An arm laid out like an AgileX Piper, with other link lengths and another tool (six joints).
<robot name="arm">
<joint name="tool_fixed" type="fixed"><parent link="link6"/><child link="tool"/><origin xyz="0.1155 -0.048 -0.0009" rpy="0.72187 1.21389 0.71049"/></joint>
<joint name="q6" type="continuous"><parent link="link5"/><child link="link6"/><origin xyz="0.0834 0 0.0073"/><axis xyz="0.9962 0 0.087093"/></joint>
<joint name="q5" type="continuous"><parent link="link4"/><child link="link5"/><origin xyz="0 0 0"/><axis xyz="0 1 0"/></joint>
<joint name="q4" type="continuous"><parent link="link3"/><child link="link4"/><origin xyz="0.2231 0 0.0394"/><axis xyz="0.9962 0 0.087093"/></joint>
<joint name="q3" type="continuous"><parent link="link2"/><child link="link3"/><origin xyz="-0.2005 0 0.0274"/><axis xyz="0 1 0"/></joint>
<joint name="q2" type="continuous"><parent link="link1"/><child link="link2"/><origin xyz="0 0 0"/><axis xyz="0 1 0"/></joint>
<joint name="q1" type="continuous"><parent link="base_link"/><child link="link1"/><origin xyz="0 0 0.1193"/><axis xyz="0 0 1"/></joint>
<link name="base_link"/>
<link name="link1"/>
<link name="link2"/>
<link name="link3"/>
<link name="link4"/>
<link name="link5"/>
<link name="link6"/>
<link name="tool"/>
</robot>
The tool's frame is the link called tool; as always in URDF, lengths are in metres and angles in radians. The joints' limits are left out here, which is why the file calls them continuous.
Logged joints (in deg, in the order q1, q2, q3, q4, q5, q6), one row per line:
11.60 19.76 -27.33 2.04 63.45 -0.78
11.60 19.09 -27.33 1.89 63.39 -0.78
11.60 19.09 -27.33 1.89 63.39 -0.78
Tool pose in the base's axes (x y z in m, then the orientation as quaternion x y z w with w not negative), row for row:
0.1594 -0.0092 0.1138 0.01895 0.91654 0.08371 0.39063
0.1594 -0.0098 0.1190 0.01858 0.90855 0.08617 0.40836
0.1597 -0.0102 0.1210 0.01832 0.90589 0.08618 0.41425
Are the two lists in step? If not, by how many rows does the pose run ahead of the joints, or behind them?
The pose runs 1 row behind the joints: the pose in row i belongs to the joints in row i - 1.
